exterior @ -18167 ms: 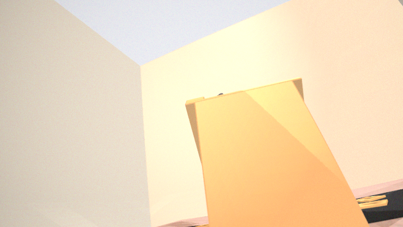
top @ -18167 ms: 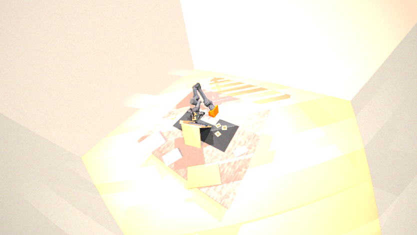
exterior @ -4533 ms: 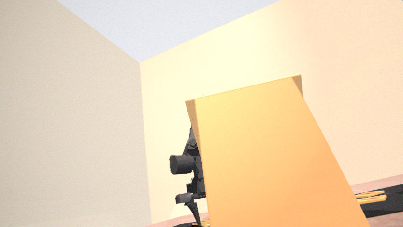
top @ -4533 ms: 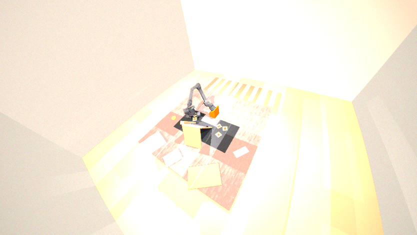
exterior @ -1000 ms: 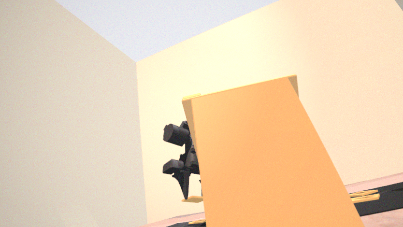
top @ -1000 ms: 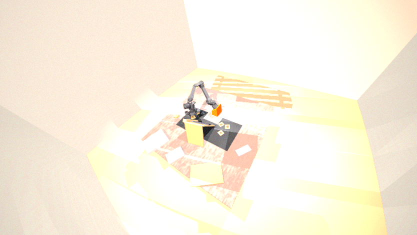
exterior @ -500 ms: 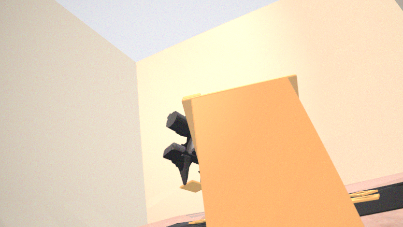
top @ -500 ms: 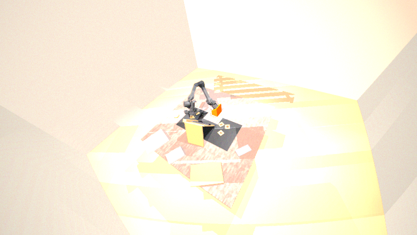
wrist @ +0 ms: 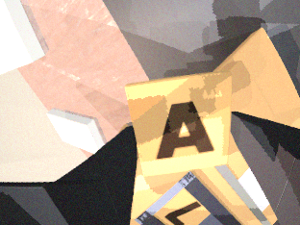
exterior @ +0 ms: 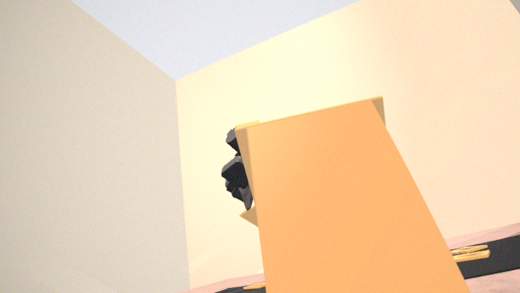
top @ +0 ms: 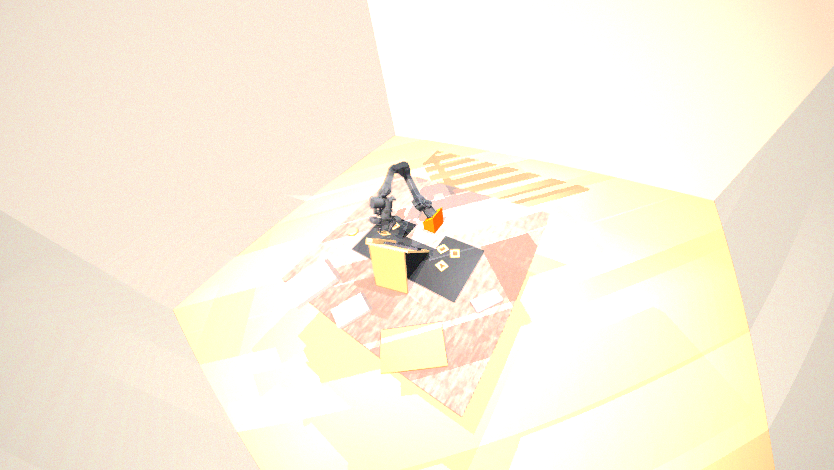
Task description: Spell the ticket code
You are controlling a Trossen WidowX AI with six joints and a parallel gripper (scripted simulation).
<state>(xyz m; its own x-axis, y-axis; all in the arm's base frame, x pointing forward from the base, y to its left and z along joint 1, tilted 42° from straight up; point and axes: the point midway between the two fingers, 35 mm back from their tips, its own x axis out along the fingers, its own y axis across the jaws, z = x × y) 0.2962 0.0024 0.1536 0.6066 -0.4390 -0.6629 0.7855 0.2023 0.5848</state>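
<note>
Right now the white ticket is 150 mm to the left of my gripper tip, 70 mm below it and 50 mm behind it. From my gripper tip the other things lie so: letter tile right at my gripper tip; flat yellow slab 530 mm to the left, 350 mm ahead, 150 mm below; black mat 150 mm below, 130 mm to the left, 120 mm behind.
</note>
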